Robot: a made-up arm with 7 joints. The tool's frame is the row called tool.
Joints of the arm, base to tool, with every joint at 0 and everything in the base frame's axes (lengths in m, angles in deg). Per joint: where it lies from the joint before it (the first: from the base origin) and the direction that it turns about. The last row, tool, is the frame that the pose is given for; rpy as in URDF.
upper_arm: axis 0 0.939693 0.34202 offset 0.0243 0.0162 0.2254
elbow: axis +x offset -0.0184 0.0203 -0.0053
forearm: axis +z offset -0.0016 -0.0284 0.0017
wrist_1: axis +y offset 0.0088 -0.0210 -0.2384
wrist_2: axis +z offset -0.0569 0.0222 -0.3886
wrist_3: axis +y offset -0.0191 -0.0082 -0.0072
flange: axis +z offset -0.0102 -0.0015 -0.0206
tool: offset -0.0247 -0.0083 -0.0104 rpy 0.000 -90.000 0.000
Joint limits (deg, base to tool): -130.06..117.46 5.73..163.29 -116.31..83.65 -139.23..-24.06 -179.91..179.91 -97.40..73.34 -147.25..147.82
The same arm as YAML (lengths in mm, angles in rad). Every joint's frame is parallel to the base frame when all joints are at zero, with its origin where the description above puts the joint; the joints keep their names.
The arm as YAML. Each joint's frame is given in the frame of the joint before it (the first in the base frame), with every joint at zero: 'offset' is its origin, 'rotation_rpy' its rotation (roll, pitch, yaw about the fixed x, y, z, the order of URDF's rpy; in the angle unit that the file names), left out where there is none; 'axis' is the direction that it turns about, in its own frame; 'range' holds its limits. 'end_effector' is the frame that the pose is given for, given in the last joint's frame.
length_unit: mm
angle_unit: rad
chain:
  - id: upper_arm
    offset: [24.3, 16.2, 225.4]
    axis: [0.0, 0.9397, 0.342]
    range: [-2.27, 2.0501]
  - id: elbow
    offset: [-18.4, 20.3, -5.3]
    axis: [1.0, 0.0, 0.0]
    range: [0.1, 2.8499]
  - id: forearm
    offset: [-1.6, -28.4, 1.7]
    axis: [0.0, 0.0, 1.0]
    range: [-2.03, 1.46]
  - id: wrist_1
    offset: [8.8, -21.0, -238.4]
    axis: [0.0, 1.0, 0.0]
    range: [-2.43, -0.4199]
  - id: wrist_2
    offset: [-56.9, 22.2, -388.6]
    axis: [0.0, 0.0, 1.0]
    range: [-3.14, 3.14]
  - id: wrist_3
    offset: [-19.1, -8.2, -7.2]
    axis: [0.0, 1.0, 0.0]
    range: [-1.7, 1.28]
  - id: flange
    offset: [-10.2, -1.5, -20.6]
    axis: [0.0, 0.0, 1.0]
    range: [-2.57, 2.5799]
end_effector:
  offset: [-24.7, -8.3, -10.4]
  rotation_rpy: [0.0, -1.5708, 0.0]

